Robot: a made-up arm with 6 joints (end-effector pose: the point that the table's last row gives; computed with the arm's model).
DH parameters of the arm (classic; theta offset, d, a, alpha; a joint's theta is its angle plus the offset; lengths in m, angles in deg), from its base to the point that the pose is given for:
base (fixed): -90 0.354 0.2 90
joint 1: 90 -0.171 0.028 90
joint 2: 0 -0.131 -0.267 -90
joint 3: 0 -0.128 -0.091 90
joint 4: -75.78 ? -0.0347 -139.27
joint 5: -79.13 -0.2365 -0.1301 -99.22
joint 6: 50.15 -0.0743 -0.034 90
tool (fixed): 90 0.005 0 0
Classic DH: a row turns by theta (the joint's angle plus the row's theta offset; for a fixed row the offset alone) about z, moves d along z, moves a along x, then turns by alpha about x.
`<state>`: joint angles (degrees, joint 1 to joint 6).
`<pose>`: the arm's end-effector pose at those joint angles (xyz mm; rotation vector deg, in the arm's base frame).
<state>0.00 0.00 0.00 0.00 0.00 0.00</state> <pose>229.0 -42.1 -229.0 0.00 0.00 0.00</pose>
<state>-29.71 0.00 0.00 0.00 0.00 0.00</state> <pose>229.0 226.1 -74.1 29.71 0.00 0.00</pose>
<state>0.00 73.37 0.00 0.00 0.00 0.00</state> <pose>773.0 -42.1 262.7 0.00 -73.37 0.00</pose>
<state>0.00 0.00 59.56 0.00 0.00 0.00</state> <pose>229.0 -351.9 -82.5 -59.56 0.00 0.00</pose>
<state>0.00 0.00 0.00 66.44 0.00 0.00</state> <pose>502.9 -42.1 -141.3 0.00 -66.44 0.00</pose>
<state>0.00 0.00 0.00 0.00 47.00 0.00</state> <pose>143.6 -115.0 -163.2 -7.53 35.61 29.73</pose>
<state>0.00 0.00 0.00 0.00 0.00 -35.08</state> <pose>229.0 -45.4 -249.4 -35.08 0.00 0.00</pose>
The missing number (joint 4, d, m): -0.0888
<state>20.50 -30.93 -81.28 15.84 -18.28 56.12</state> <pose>159.3 119.4 -93.9 104.95 -28.08 -49.21</pose>
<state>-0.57 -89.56 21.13 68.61 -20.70 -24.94</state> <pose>-295.0 -97.7 1.1 -24.56 3.42 8.70</pose>
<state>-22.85 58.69 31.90 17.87 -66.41 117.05</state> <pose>735.8 -214.8 327.4 60.05 -126.59 91.15</pose>
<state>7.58 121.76 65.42 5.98 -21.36 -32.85</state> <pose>481.3 -331.9 771.1 -51.29 -122.12 -101.47</pose>
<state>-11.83 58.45 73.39 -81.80 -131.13 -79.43</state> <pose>410.3 -348.6 263.2 75.48 10.80 146.13</pose>
